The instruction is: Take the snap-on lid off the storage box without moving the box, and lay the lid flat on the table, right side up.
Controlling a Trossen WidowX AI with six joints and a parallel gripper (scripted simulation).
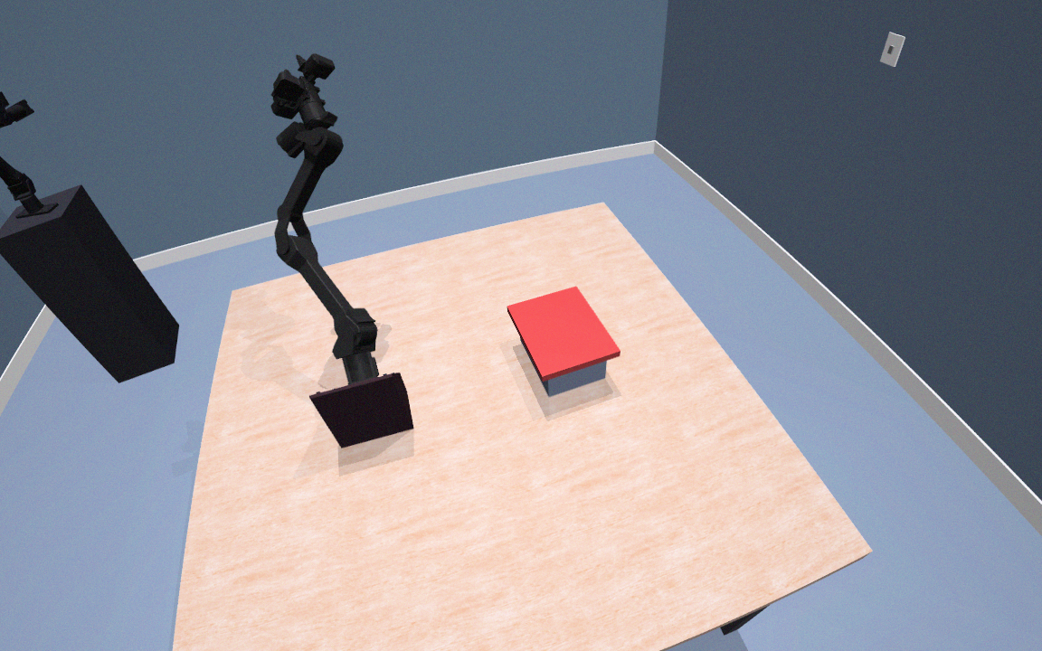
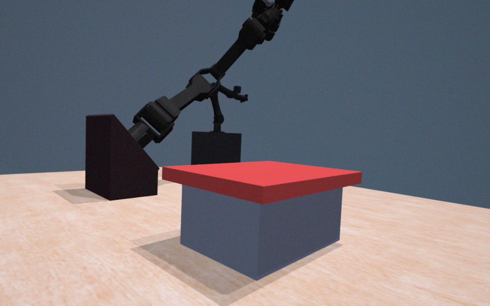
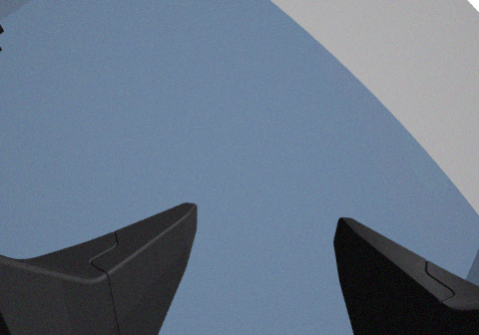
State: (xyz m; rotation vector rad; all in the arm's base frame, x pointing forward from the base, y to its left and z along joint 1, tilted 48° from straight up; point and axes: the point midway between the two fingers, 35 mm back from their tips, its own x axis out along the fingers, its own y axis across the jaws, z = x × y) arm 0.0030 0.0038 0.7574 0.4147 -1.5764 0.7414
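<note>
The red lid lies 390 mm ahead of my gripper tip, 630 mm to the right of it and 540 mm below it. Also, from my gripper tip: grey-blue storage box: 390 mm ahead, 630 mm to the right, 590 mm below.
</note>
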